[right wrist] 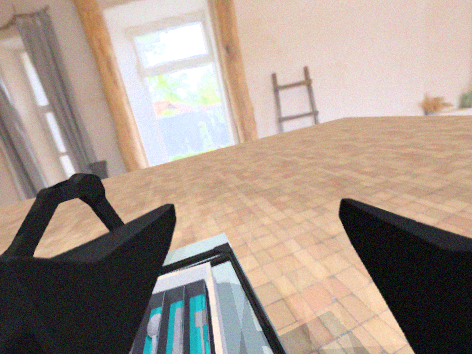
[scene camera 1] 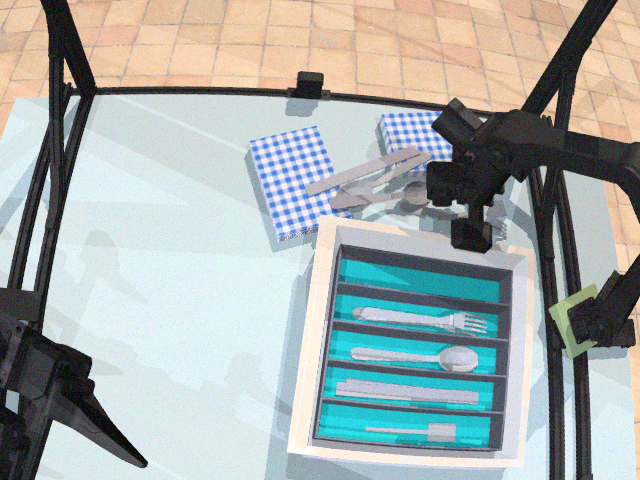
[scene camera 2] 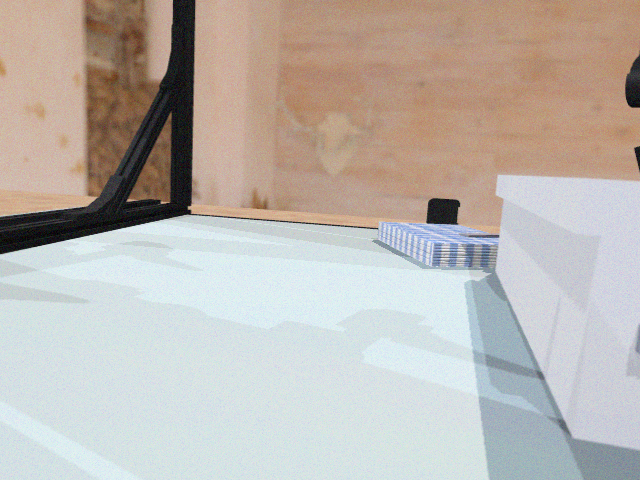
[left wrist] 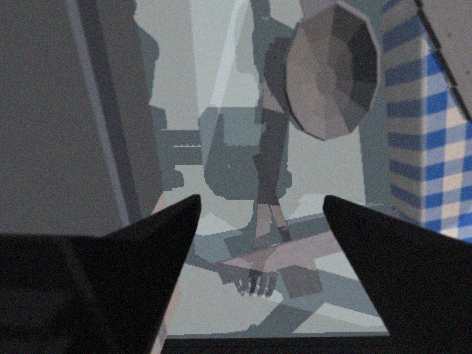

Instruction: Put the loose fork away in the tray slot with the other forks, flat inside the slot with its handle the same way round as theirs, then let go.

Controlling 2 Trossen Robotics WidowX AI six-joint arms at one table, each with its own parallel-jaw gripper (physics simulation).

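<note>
The loose fork [scene camera 1: 502, 229] [left wrist: 257, 285] lies beyond the tray's far wall, tines to the right in scene camera 1; its handle is partly behind my gripper there. In the left wrist view a knife [left wrist: 305, 250] crosses its neck, and a flat-headed utensil [left wrist: 301, 281] lies beside its tines. My left gripper [scene camera 1: 471, 238] [left wrist: 261, 201] is open and empty above the fork's handle. The tray [scene camera 1: 310, 361] [scene camera 2: 558, 268] [right wrist: 216, 305] holds a fork stack [scene camera 1: 413, 316] in its second slot from the top, handles left. My right gripper [scene camera 1: 139, 458] [right wrist: 257, 209] is open and empty, left of the tray.
A spoon [scene camera 1: 415, 192] [left wrist: 332, 75] lies close to the fork's handle. Another spoon [scene camera 1: 356, 192] and a long knife [scene camera 1: 361, 170] lie by two checked napkin stacks [scene camera 1: 292, 175] [scene camera 1: 413, 131]. Black frame bars and a green bracket [scene camera 1: 560, 330] stand at the right.
</note>
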